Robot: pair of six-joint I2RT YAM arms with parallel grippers.
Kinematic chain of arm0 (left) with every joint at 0, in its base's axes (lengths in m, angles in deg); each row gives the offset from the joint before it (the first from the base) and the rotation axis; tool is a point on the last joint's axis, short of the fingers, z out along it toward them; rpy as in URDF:
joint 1: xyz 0 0 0.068 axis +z
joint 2: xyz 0.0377 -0.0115 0.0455 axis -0.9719 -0.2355 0
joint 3: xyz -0.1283 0.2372 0.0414 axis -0.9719 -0.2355 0
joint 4: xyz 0.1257 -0.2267 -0.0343 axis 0.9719 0.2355 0
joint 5: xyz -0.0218 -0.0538 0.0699 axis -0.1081 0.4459 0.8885
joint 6: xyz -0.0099 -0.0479 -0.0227 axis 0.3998 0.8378 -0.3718
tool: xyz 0 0 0 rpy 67.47 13.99 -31.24
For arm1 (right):
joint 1: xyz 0 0 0.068 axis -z
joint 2: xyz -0.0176 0.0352 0.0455 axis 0.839 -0.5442 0
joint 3: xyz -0.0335 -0.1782 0.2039 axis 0.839 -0.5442 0
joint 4: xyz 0.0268 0.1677 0.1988 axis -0.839 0.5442 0
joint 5: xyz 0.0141 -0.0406 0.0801 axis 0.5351 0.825 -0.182
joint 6: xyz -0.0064 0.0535 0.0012 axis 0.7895 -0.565 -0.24
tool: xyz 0 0 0 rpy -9.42 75.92 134.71
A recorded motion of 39 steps. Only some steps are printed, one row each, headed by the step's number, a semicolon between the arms.
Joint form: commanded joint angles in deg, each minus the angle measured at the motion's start. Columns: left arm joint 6, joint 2, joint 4, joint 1, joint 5, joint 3; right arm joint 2, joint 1, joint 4, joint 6, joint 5, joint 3.
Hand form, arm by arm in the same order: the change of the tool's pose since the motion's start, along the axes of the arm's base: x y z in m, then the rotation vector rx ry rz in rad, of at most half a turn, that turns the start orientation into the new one. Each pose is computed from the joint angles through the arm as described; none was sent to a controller.
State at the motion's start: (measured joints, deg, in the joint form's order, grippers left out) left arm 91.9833 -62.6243 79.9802 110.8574 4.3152 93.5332; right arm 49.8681 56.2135 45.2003 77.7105 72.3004 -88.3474
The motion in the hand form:
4: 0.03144 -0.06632 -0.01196 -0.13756 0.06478 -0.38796; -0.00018 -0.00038 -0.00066 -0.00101 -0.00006 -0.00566
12: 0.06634 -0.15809 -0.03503 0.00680 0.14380 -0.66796; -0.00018 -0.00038 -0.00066 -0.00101 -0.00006 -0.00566
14: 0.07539 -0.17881 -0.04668 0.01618 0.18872 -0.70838; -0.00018 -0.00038 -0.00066 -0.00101 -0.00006 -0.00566
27: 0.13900 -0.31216 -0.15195 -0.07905 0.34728 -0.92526; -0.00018 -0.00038 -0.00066 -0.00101 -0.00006 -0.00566
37: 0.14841 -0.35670 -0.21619 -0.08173 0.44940 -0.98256; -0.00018 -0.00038 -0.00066 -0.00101 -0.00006 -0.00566
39: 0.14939 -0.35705 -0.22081 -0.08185 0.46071 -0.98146; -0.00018 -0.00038 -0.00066 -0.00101 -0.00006 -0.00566
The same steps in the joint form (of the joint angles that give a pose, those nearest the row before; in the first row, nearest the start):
4: 2.12 -1.75 4.00 -14.80 -8.98 0.13; 0.31 0.13 0.18 0.04 0.19 -0.13
12: -4.57 -6.62 3.58 -35.15 -1.62 0.13; 0.31 0.13 0.18 0.04 0.19 -0.13
14: -4.55 -8.92 3.58 -39.19 0.35 0.13; 0.31 0.13 0.18 0.04 0.19 -0.13
27: 4.83 -30.75 -13.53 -57.68 2.27 0.13; 0.31 0.13 0.18 0.04 0.19 -0.13
37: 6.27 -40.92 -18.99 -62.60 2.73 0.13; 0.31 0.13 0.18 0.04 0.19 -0.13
39: 6.25 -41.55 -18.99 -62.58 2.71 0.13; 0.31 0.13 0.18 0.04 0.19 -0.13

